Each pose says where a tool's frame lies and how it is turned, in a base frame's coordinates. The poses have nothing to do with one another.
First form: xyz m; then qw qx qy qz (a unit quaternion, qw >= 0).
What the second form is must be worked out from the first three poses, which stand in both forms.
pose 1, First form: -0.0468, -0.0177, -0.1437, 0.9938, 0.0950, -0.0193, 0.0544
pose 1, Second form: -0.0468, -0.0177, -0.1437, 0.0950, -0.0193, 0.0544, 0.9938
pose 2, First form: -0.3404, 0.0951, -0.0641, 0.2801, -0.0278, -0.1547, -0.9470
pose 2, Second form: -0.3404, 0.0951, -0.0641, -0.0278, -0.1547, -0.9470, 0.2801
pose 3, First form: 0.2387, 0.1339, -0.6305, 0.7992, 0.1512, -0.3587, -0.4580
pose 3, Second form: 0.2387, 0.1339, -0.6305, 0.1512, -0.3587, -0.4580, 0.7992
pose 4, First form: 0.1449, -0.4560, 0.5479, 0.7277, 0.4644, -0.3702, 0.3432
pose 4, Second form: 0.1449, -0.4560, 0.5479, 0.4644, -0.3702, 0.3432, 0.7277
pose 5, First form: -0.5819, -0.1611, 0.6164, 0.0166, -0.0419, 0.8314, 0.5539
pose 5, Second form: -0.5819, -0.1611, 0.6164, -0.0419, 0.8314, 0.5539, 0.0166
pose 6, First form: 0.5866, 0.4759, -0.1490, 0.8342, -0.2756, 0.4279, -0.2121
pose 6, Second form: 0.5866, 0.4759, -0.1490, -0.2756, 0.4279, -0.2121, 0.8342
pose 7, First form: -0.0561, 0.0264, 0.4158, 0.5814, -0.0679, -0.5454, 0.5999
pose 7, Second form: -0.0561, 0.0264, 0.4158, -0.0679, -0.5454, 0.5999, 0.5814
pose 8, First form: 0.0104, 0.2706, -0.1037, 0.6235, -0.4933, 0.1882, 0.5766
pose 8, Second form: 0.0104, 0.2706, -0.1037, -0.4933, 0.1882, 0.5766, 0.6235
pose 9, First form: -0.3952, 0.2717, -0.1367, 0.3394, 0.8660, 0.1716, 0.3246
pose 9, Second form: -0.3952, 0.2717, -0.1367, 0.8660, 0.1716, 0.3246, 0.3394
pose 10, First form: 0.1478, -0.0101, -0.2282, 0.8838, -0.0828, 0.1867, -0.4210
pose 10, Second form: 0.1478, -0.0101, -0.2282, -0.0828, 0.1867, -0.4210, 0.8838
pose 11, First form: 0.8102, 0.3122, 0.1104, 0.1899, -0.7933, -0.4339, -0.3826
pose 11, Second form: 0.8102, 0.3122, 0.1104, -0.7933, -0.4339, -0.3826, 0.1899
